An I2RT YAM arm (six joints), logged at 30 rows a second.
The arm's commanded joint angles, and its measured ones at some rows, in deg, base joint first. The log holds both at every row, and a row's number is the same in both.
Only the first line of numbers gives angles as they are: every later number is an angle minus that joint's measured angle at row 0.
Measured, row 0:
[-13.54 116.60 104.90 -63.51 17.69 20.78]
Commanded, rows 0 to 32:
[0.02 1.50 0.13 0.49 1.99 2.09]
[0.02 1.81 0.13 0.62 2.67 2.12]
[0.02 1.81 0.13 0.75 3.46 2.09]
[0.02 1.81 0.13 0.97 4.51 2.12]
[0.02 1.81 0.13 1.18 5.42 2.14]
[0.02 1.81 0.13 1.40 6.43 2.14]
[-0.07 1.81 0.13 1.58 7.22 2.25]
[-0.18 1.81 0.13 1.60 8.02 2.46]
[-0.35 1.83 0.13 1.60 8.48 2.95]
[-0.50 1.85 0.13 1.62 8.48 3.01]
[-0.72 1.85 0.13 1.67 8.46 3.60]
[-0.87 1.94 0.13 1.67 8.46 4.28]
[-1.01 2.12 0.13 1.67 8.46 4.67]
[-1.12 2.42 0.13 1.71 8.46 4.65]
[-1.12 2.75 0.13 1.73 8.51 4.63]
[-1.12 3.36 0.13 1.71 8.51 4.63]
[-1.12 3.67 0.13 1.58 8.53 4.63]
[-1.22 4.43 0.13 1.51 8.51 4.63]
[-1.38 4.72 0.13 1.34 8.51 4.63]
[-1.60 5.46 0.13 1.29 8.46 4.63]
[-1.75 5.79 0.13 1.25 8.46 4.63]
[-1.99 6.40 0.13 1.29 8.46 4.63]
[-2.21 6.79 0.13 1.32 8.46 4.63]
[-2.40 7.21 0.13 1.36 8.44 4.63]
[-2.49 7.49 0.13 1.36 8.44 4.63]
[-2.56 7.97 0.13 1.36 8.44 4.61]
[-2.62 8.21 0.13 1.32 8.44 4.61]
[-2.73 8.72 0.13 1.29 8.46 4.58]
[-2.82 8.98 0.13 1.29 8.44 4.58]
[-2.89 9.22 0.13 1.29 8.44 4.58]
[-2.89 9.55 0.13 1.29 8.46 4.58]
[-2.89 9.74 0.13 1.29 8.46 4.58]
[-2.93 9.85 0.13 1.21 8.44 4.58]
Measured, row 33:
[-2.16 7.16 0.05 1.45 7.78 3.56]
